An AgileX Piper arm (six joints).
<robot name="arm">
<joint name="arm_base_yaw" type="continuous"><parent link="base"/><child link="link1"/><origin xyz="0 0 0.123"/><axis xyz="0 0 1"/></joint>
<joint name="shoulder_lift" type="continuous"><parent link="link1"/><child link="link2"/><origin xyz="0 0 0"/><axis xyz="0 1 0"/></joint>
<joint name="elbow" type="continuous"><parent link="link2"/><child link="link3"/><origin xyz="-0.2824 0 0.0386"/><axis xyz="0 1 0"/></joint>
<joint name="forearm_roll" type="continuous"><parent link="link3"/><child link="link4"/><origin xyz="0.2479 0 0.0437"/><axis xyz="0.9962 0 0.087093"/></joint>
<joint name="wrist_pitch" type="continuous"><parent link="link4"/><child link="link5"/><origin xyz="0 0 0"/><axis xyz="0 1 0"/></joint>
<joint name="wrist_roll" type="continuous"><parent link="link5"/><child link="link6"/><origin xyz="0.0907 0 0.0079"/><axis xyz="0.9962 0 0.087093"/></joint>
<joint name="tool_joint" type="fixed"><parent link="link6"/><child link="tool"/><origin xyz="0 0 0" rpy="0 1.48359 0"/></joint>
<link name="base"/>
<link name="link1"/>
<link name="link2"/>
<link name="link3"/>
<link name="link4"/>
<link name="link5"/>
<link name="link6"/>
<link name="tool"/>
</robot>
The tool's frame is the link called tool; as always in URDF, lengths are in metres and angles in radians. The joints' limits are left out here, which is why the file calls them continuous.
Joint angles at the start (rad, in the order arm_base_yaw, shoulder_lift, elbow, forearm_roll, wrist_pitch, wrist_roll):
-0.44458 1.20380 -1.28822 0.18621 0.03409 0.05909
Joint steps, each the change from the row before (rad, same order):
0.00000 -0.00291 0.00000 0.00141 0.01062 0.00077
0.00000 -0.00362 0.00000 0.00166 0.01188 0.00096
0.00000 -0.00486 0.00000 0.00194 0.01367 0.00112
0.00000 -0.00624 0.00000 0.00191 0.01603 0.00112
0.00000 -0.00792 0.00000 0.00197 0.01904 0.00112
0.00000 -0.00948 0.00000 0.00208 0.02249 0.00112
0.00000 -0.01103 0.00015 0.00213 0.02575 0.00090
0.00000 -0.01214 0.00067 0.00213 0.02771 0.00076
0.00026 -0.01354 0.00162 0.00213 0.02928 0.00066
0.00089 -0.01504 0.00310 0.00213 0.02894 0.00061
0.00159 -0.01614 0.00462 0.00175 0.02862 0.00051
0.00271 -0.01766 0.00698 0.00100 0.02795 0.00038
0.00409 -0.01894 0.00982 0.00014 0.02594 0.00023
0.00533 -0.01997 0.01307 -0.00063 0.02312 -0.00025
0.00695 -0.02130 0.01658 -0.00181 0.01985 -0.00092
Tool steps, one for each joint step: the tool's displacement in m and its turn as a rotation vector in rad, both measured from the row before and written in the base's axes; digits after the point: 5 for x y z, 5 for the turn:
-0.00074 0.00056 -0.00016 0.00487 0.00602 0.00229
-0.00095 0.00068 -0.00009 0.00545 0.00633 0.00260
-0.00132 0.00090 0.00008 0.00600 0.00664 0.00302
-0.00173 0.00115 0.00022 0.00628 0.00754 0.00348
-0.00224 0.00145 0.00038 0.00675 0.00873 0.00409
-0.00271 0.00175 0.00045 0.00747 0.01040 0.00481
-0.00318 0.00205 0.00047 0.00791 0.01217 0.00547
-0.00351 0.00226 0.00036 0.00821 0.01349 0.00589
-0.00388 0.00254 0.00020 0.00845 0.01457 0.00651
-0.00423 0.00288 0.00004 0.00817 0.01430 0.00713
-0.00445 0.00314 -0.00024 0.00771 0.01463 0.00772
-0.00470 0.00349 -0.00069 0.00694 0.01518 0.00854
-0.00481 0.00378 -0.00125 0.00588 0.01522 0.00928
-0.00483 0.00395 -0.00194 0.00457 0.01518 0.00975
-0.00489 0.00417 -0.00262 0.00257 0.01491 0.01038

